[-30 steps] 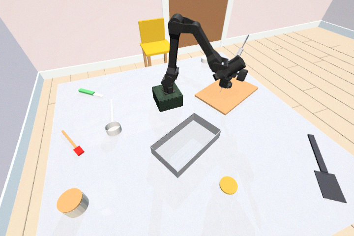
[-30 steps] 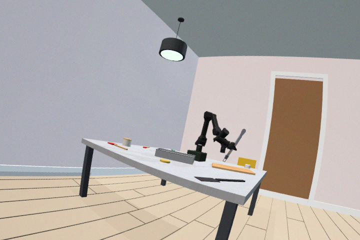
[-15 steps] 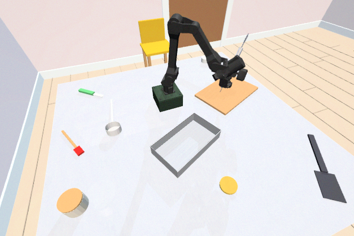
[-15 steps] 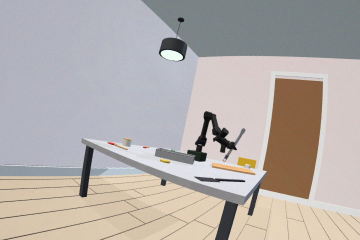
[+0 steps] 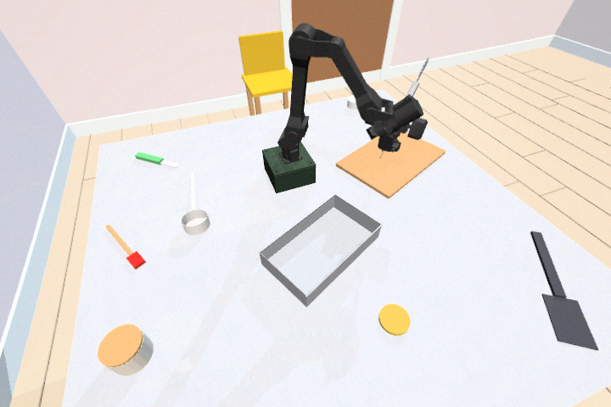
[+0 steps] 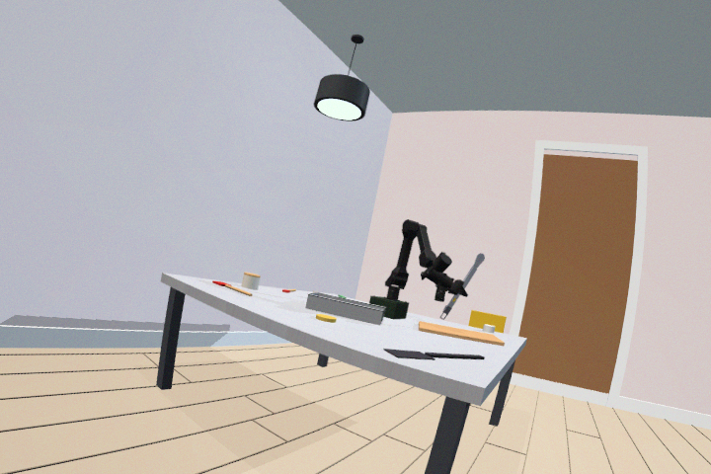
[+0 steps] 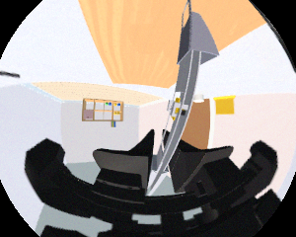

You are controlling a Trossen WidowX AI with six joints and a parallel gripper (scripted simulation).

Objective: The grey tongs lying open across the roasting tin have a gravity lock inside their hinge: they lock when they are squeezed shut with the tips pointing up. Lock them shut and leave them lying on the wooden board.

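The wooden board is 16 cm below my gripper tip. Round my gripper tip: roasting tin: 42 cm to the right, 26 cm ahead, 14 cm below; then white cup: 41 cm behind, 15 cm below, 8 cm to the left; then black spatula: 61 cm ahead, 17 cm below, 6 cm to the left.
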